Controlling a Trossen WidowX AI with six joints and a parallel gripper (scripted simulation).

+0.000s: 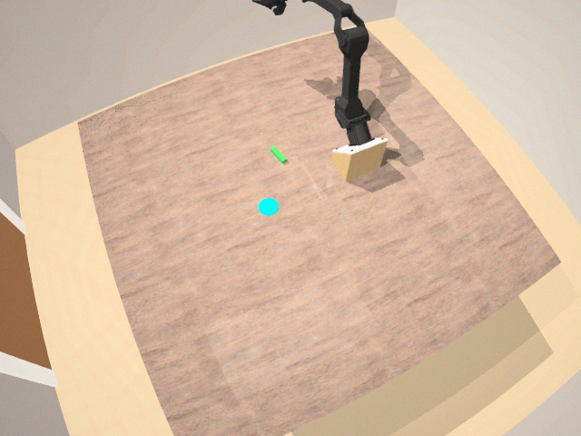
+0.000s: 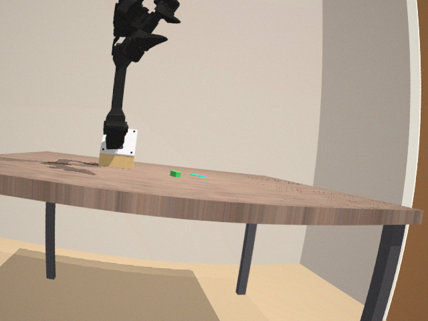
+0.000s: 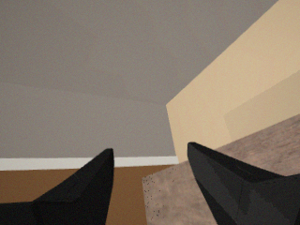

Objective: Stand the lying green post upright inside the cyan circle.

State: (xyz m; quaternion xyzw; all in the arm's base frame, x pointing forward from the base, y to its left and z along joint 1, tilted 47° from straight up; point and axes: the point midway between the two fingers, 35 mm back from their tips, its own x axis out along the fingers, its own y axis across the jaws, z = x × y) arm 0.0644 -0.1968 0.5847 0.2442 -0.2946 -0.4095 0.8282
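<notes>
Now: the green post 170 mm ahead of my gripper tip, 440 mm to the left of it and 330 mm below it. From my gripper tip the other things lie so: cyan circle 290 mm ahead, 580 mm to the left, 340 mm below.
</notes>
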